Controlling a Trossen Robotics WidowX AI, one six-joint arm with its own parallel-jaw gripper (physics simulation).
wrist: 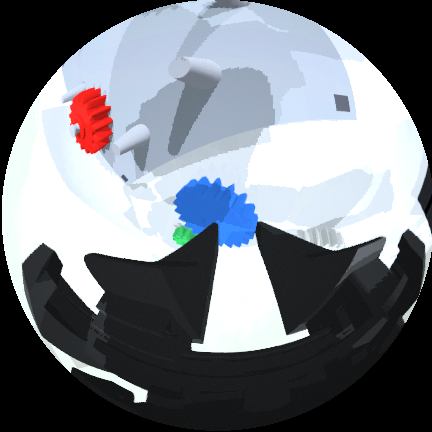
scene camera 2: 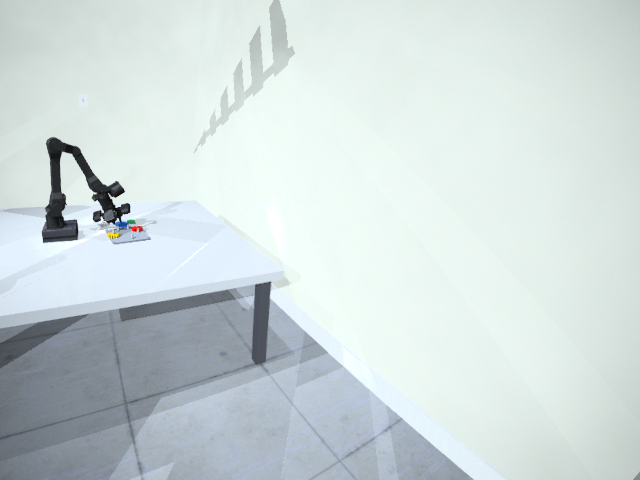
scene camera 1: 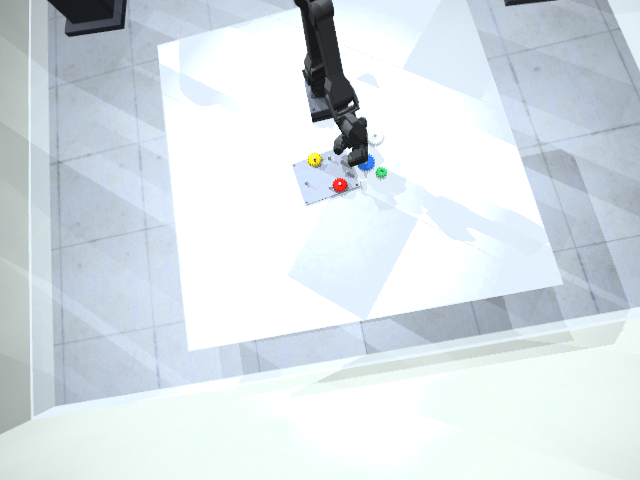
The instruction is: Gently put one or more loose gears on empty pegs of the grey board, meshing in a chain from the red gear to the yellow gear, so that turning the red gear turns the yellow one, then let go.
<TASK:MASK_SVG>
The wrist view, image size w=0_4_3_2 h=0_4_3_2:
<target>gripper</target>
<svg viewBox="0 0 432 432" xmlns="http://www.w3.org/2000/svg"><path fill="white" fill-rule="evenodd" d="M425 243L407 228L401 233L396 245L399 251L388 268L379 258L385 245L385 236L377 236L355 245L332 250L263 221L257 221L254 232L285 334L307 329L309 335L276 346L233 352L191 350L191 343L203 343L218 256L216 222L212 222L182 246L155 261L129 259L97 252L84 254L83 260L88 271L104 291L95 305L99 310L97 314L60 273L63 264L56 251L45 243L40 243L22 261L21 272L26 301L43 338L67 355L92 367L111 372L147 390L145 401L134 402L132 391L111 380L91 375L72 366L70 373L89 389L131 413L163 424L198 430L237 430L268 425L302 414L333 398L359 379L383 355L405 324L402 315L417 299L423 280Z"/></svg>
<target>blue gear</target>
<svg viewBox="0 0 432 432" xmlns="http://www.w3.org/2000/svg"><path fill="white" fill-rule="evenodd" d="M175 194L176 199L173 203L177 207L174 211L180 214L178 219L185 221L184 226L191 228L192 233L198 234L209 224L216 222L218 223L219 246L225 244L231 248L232 244L240 247L241 243L248 244L249 239L253 239L258 218L257 214L253 213L255 206L253 203L244 203L247 196L246 193L239 195L234 193L234 183L224 187L221 186L219 177L213 183L209 183L207 177L202 176L198 181L191 179Z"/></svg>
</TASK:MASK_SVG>
